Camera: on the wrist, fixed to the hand. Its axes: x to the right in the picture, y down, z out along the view.
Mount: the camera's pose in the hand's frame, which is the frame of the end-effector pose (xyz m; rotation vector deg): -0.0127 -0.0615 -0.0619 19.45 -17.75 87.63
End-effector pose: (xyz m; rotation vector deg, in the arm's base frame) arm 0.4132 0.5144 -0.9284 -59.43 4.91 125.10
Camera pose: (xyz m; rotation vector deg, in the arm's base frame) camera 0.4975 0.5321 -0.9473 13.30 -58.42 -136.48
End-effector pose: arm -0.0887 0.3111 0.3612 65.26 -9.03 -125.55
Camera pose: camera -0.0665 0.3780 0.3082 24.72 -64.81 -51.84
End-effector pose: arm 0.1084 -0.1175 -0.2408 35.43 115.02 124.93
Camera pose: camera 0.0856 -0.1723 -0.3060 -102.54 -61.61 -59.87
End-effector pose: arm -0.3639 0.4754 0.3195 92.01 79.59 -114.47
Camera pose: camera -0.3609 0.5507 0.3653 86.13 -22.51 -74.72
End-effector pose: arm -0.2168 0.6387 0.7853 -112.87 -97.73 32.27
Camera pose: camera -0.2312 0.6281 0.8716 -150.95 10.02 87.31
